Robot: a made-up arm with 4 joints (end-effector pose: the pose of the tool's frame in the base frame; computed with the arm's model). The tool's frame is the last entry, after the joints.
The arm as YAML. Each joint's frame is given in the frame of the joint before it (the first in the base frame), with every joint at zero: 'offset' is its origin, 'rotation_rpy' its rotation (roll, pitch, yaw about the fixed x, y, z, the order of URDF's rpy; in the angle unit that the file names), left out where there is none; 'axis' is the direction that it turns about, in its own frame. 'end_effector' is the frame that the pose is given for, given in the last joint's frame.
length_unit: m
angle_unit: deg
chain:
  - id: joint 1
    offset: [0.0, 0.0, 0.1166]
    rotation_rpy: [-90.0, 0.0, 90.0]
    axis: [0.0, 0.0, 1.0]
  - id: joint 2
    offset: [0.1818, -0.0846, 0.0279]
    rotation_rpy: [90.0, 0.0, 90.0]
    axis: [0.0, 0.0, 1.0]
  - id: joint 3
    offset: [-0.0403, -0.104, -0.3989]
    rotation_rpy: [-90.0, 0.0, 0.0]
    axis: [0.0, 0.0, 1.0]
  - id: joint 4
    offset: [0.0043, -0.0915, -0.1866]
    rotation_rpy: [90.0, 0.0, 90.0]
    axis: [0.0, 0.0, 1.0]
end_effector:
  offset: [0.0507, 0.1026, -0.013]
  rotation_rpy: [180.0, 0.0, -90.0]
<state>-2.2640 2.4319 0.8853 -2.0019</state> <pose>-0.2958 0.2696 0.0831 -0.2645 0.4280 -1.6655</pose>
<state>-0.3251 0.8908 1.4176 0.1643</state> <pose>0.0736 -0.1680 -0.0099 -1.0527 0.5112 0.5699</pose>
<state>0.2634 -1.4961 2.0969 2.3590</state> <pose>0.1330 -0.1948 0.5845 -0.3149 1.9912 1.1776</pose>
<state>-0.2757 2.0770 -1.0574 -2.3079</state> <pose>-0.1437 -0.1096 -0.2317 2.1042 0.0877 0.5702</pose>
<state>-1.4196 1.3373 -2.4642 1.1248</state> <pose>0.1500 0.0258 -0.2403 -0.8380 -2.1306 0.2773</pose>
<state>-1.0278 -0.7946 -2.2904 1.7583</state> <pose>0.0212 -0.5272 0.0183 2.4093 1.4817 0.6072</pose>
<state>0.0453 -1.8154 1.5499 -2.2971</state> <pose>-0.1162 -0.1858 0.5969 -1.5915 0.3746 0.3869</pose>
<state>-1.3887 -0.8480 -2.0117 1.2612</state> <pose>-0.0336 -0.4191 -0.1104 -2.9797 -0.6718 -0.5309</pose>
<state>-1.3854 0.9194 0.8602 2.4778</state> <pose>0.0976 0.2279 -0.0111 -0.2396 0.6394 -1.5566</pose>
